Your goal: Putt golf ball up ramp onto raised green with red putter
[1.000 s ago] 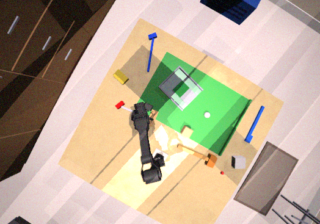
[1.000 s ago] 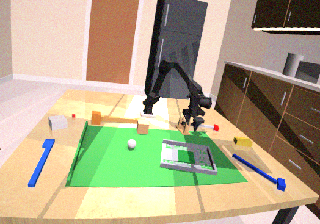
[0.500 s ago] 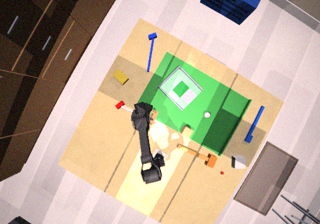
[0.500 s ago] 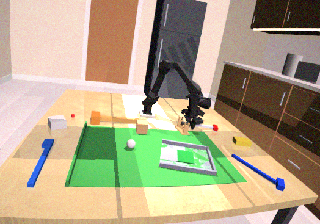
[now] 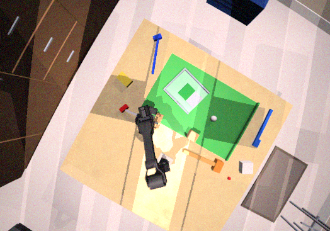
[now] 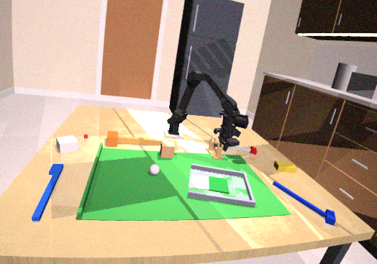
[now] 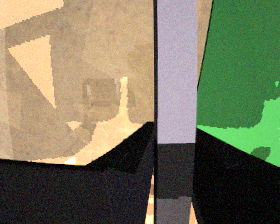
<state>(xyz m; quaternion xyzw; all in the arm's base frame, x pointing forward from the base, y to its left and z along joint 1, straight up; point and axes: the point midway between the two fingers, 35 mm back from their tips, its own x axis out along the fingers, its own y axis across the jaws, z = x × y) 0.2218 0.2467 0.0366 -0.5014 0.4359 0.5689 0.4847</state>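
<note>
Right now the wooden stand is 6 cm to the right of my gripper tip, 2 cm above it and 1 cm ahead of it. The rest, counted from my gripper tip: wooden cube: 32 cm to the right, 6 cm ahead, 2 cm above; then yellow block: 29 cm to the left, 16 cm ahead; then green mat: 27 cm to the right, 26 cm ahead, 2 cm below.
</note>
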